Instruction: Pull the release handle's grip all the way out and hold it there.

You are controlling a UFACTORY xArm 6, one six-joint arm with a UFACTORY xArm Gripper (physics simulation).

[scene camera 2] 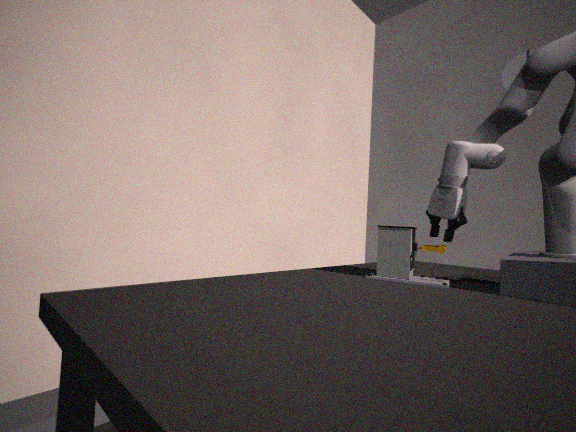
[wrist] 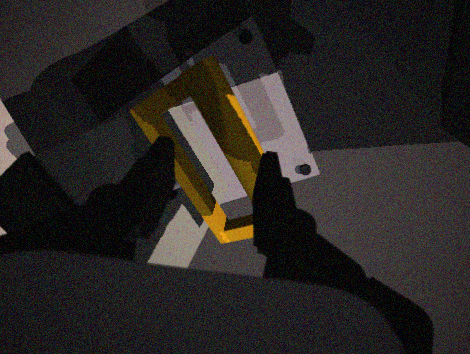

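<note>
The release handle's yellow grip (scene camera 2: 433,248) (wrist: 222,115) is a rectangular loop. In the scene view it stands out level from the right side of a pale upright box (scene camera 2: 395,252), on a short stem. My gripper (scene camera 2: 442,238) (wrist: 216,167) is partly open and empty, pointing down, with its fingertips a little above the grip in the scene view. In the wrist view one finger overlaps the grip's left bar and the other overlaps its right bar. The right finger hides part of that bar and of the grip's near end.
The box stands on a light base plate (scene camera 2: 435,282) (wrist: 297,140), which has a dark round hole at one corner. Both are on the dark table (scene camera 2: 300,340). The arm's pedestal (scene camera 2: 537,277) is to the right. A pale wall stands behind the table.
</note>
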